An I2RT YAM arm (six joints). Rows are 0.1 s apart.
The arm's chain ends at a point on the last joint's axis. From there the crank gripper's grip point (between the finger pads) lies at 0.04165 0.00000 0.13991 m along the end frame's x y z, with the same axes.
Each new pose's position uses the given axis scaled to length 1; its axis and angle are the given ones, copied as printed.
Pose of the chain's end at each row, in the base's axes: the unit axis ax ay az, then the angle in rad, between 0 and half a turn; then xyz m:
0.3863 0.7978 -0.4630 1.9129 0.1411 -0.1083 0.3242
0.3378 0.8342 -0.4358 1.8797 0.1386 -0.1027 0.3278
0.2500 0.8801 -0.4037 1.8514 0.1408 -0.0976 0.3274
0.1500 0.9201 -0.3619 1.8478 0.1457 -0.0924 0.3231
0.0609 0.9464 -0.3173 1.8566 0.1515 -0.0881 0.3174
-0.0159 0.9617 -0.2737 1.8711 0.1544 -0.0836 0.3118
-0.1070 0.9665 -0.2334 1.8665 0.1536 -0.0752 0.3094
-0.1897 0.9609 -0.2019 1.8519 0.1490 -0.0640 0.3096
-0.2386 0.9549 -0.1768 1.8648 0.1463 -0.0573 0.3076
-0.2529 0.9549 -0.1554 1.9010 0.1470 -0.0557 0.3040
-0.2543 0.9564 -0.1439 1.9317 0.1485 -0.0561 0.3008
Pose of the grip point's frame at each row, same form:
0.3863 0.7978 -0.4630 1.9129 0.2072 -0.2292 0.2761
0.3378 0.8342 -0.4358 1.8797 0.2165 -0.2160 0.2788
0.2500 0.8801 -0.4037 1.8514 0.2329 -0.1991 0.2772
0.1500 0.9201 -0.3619 1.8478 0.2497 -0.1791 0.2684
0.0609 0.9464 -0.3173 1.8566 0.2635 -0.1597 0.2572
-0.0159 0.9617 -0.2737 1.8711 0.2714 -0.1409 0.2460
-0.1070 0.9665 -0.2334 1.8665 0.2759 -0.1165 0.2413
-0.1897 0.9609 -0.2019 1.8519 0.2754 -0.0909 0.2417
-0.2386 0.9549 -0.1768 1.8648 0.2728 -0.0751 0.2369
-0.2529 0.9549 -0.1554 1.9010 0.2707 -0.0692 0.2277
-0.2543 0.9564 -0.1439 1.9317 0.2695 -0.0682 0.2201

